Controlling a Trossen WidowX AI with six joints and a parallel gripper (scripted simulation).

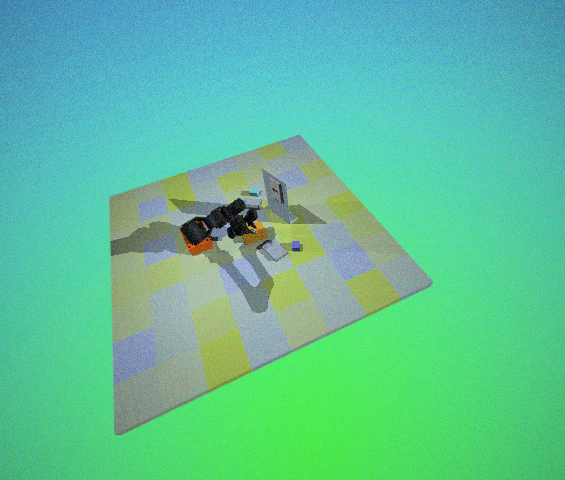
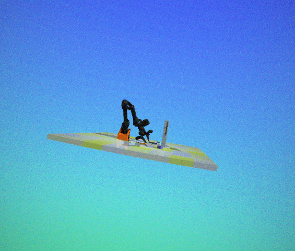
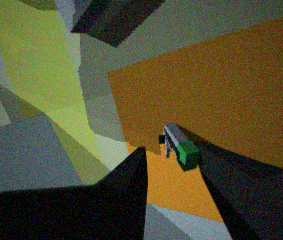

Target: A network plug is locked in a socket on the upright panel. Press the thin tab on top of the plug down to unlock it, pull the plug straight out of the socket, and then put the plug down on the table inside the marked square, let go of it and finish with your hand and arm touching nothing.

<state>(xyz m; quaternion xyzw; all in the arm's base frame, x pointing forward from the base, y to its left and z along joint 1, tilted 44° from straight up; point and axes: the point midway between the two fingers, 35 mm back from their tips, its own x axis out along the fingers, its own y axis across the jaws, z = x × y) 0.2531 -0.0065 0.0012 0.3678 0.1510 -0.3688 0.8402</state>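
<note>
Right now my gripper tip is right at the network plug. From my gripper tip the other things lie so: small purple cube 170 mm ahead, 160 mm to the right, 10 mm below; then orange marked square 20 mm below, 10 mm behind; then grey upright panel 160 mm ahead, 100 mm above, 70 mm to the left.
</note>
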